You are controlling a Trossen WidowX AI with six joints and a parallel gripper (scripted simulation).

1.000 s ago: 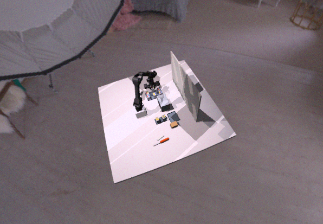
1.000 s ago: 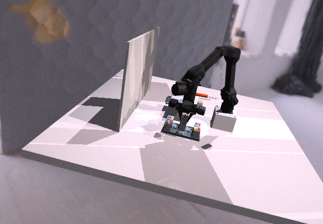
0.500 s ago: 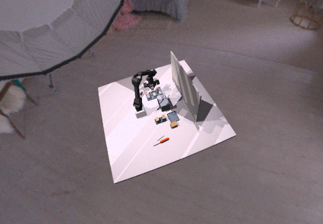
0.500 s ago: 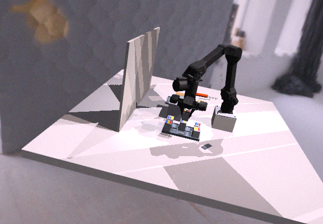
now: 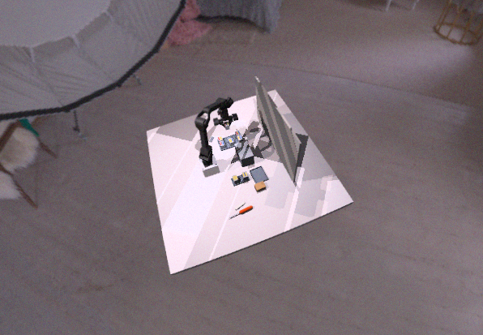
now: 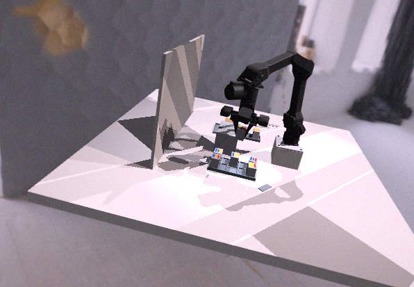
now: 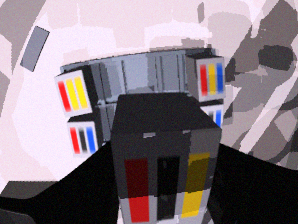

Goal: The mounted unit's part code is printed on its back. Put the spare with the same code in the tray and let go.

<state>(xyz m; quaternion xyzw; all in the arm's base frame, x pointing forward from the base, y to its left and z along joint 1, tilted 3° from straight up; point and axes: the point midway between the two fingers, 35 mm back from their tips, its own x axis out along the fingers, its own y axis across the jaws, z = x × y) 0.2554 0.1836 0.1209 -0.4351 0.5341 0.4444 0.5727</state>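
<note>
Now: gripper tip 420 mm to the left of the grey-blue tray, 160 mm above it and 40 mm short of it. Also, from my gripper tip: tall patterned panel: 280 mm ahead, 250 mm to the right, 60 mm above; then grey mounted unit: 210 mm to the right, 110 mm below, 30 mm ahead; then dark spare block: 20 mm above.
</note>
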